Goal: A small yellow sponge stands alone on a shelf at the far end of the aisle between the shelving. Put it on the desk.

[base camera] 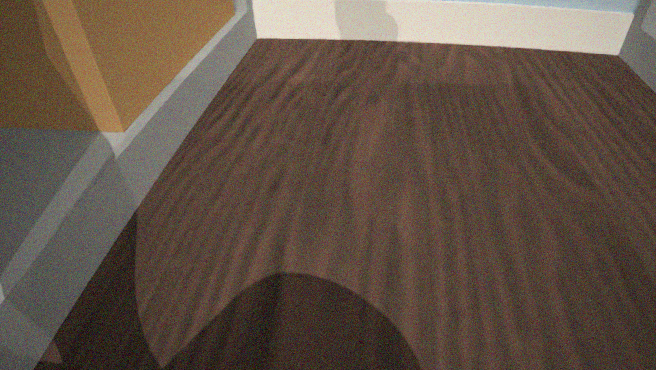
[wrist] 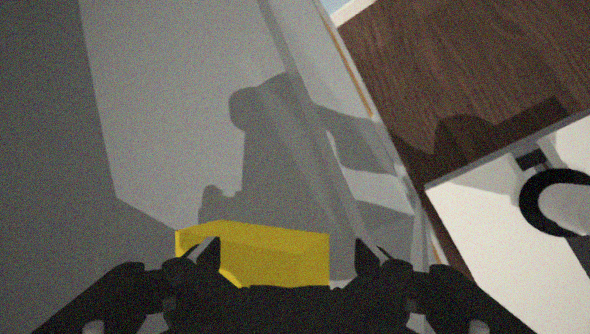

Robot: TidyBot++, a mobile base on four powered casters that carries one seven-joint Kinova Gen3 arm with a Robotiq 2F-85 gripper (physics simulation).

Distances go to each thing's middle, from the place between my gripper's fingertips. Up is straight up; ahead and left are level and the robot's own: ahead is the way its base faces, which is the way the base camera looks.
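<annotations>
The small yellow sponge [wrist: 250, 254] has my hand 10 mm past it and 40 mm to the right of it.
</annotations>
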